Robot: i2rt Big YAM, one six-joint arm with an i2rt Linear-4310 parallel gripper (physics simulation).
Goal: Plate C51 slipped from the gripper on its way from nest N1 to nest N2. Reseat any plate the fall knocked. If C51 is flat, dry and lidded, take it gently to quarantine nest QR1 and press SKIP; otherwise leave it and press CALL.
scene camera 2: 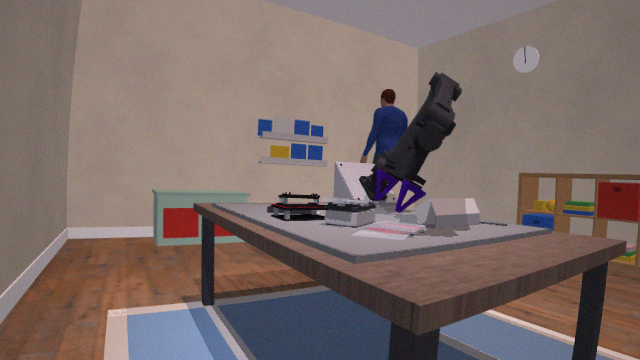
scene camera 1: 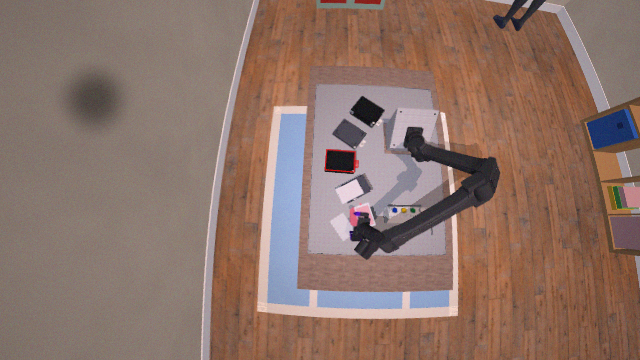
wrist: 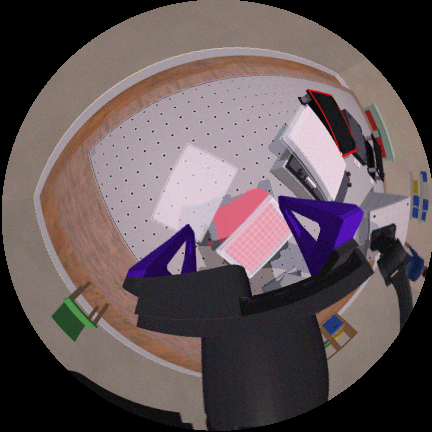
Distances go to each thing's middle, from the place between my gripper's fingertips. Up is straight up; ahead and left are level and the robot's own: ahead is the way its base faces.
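Labels:
Pink well plate (wrist: 264, 231): 6 cm below my hand, 8 cm behind, 3 cm to the right. White sheet (wrist: 198, 180): 3 cm to the left of my hand, 4 cm ahead, 7 cm below.

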